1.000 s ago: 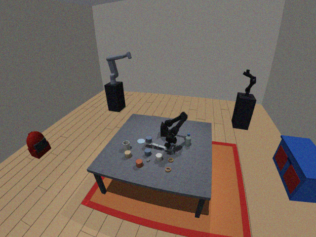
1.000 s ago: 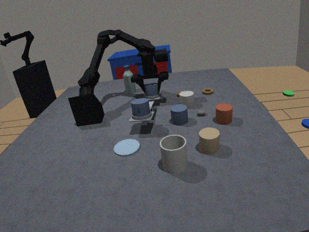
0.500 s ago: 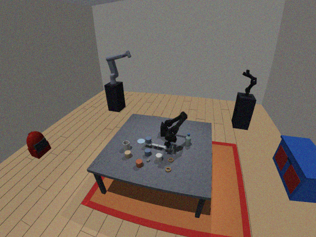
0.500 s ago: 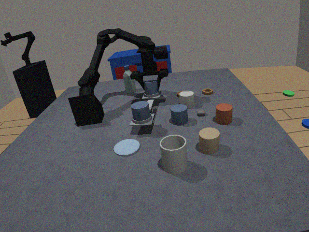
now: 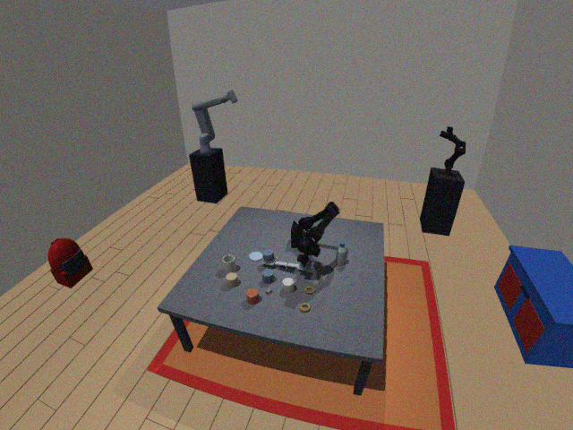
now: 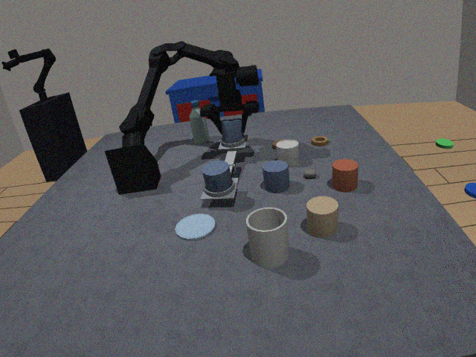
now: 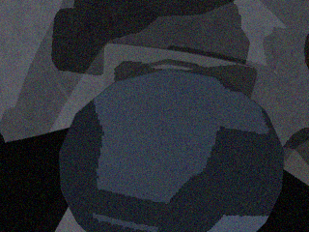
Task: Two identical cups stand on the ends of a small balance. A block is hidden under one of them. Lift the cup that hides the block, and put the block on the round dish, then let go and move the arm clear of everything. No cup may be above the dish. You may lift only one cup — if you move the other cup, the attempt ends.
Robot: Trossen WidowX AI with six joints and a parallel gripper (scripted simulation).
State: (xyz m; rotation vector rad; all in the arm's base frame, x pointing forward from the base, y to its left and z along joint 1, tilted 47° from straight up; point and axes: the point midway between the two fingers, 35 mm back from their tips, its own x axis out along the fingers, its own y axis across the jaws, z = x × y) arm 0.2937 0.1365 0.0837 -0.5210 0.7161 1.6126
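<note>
Right now my gripper tip is 1 cm above the grey block. From my gripper tip the other things lie so: pale bottle 16 cm behind, 20 cm to the left, 2 cm above; white cylinder 19 cm ahead, 8 cm to the right, 6 cm below; small balance 13 cm to the right, 7 cm below.
</note>
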